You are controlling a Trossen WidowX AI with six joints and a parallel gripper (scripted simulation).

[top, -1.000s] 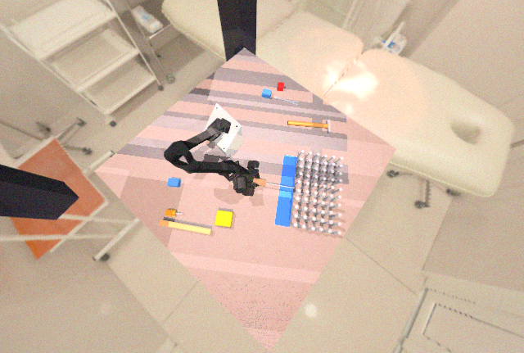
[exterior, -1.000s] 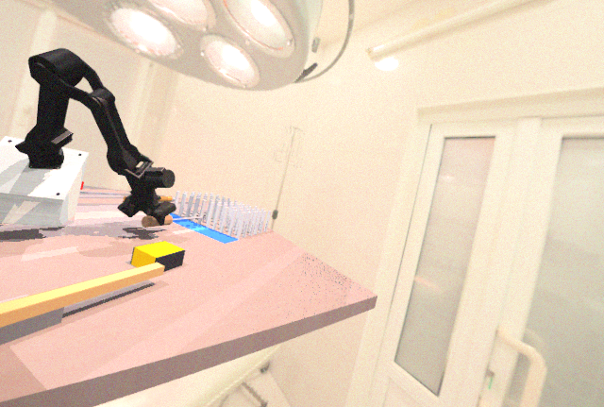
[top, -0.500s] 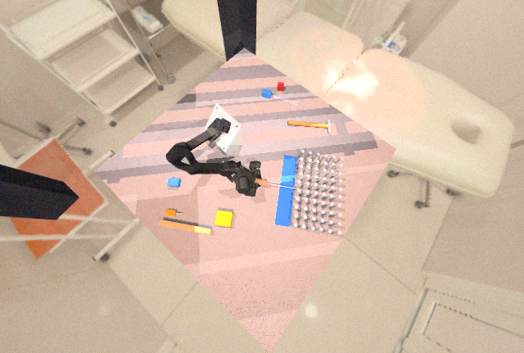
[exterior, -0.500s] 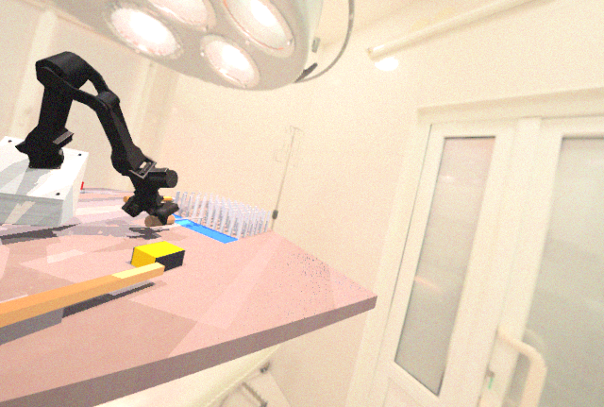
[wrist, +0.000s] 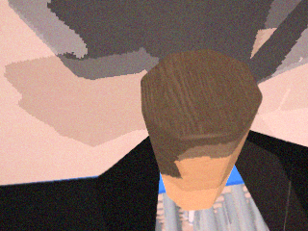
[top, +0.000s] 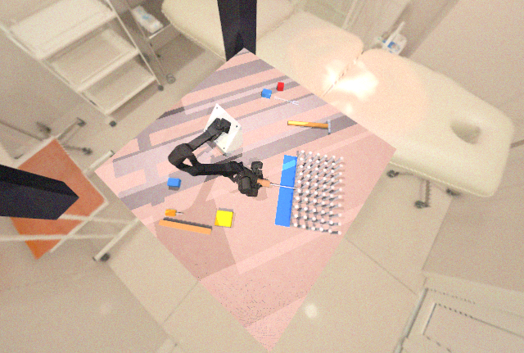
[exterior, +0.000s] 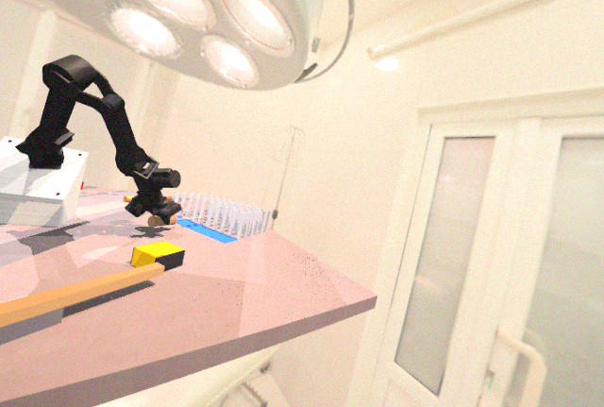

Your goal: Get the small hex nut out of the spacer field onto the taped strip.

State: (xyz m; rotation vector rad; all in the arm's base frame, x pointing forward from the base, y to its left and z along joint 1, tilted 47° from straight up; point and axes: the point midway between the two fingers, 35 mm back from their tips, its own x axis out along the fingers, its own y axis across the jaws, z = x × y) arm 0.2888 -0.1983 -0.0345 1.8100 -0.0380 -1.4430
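My gripper tip is now 130 mm short of the blue taped strip, 60 mm to the right of it and 30 mm above it. Round my gripper tip: hook tool 90 mm ahead, 40 mm to the left; grey fork-like tool 210 mm behind, 570 mm to the left, 20 mm below; yellow block 50 mm behind, 270 mm to the right, 10 mm below.
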